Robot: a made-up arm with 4 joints.
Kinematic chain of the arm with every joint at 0, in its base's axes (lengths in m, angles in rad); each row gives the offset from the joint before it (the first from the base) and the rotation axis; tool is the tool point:
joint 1: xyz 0 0 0.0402 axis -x
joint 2: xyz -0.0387 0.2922 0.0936 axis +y
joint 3: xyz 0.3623 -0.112 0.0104 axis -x
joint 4: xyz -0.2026 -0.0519 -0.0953 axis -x
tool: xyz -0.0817 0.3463 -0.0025
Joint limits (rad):
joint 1: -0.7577..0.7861
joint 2: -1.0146..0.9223
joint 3: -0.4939..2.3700
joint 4: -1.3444..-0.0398
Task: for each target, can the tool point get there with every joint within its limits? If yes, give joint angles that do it. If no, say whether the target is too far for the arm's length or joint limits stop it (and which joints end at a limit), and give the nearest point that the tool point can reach.
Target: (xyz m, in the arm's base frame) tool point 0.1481 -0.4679 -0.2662
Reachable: no: joint limits stop it (at a limit: joint 1, joint 4) | nearest point 0.0395 -0.0853 -0.1218 | short by 0.423 m
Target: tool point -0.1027 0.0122 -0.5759
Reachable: no: joint limits stop it (at a limit: joint 1, joint 4) | nearest point -0.0720 0.1009 -0.3118 | short by 0.280 m
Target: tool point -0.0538 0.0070 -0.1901
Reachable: yes | joints 0.5642 0.3303 1.6540 -0.2048
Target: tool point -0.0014 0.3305 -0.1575
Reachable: yes | joints 0.3412 0.2495 1.0460 -0.5650
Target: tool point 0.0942 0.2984 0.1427
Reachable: yes | joints -0.5383 -0.3108 1.8670 -0.9351
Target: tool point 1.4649 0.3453 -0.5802
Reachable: no: too far | nearest point 0.2390 0.2077 -0.1497 | short by 1.307 m
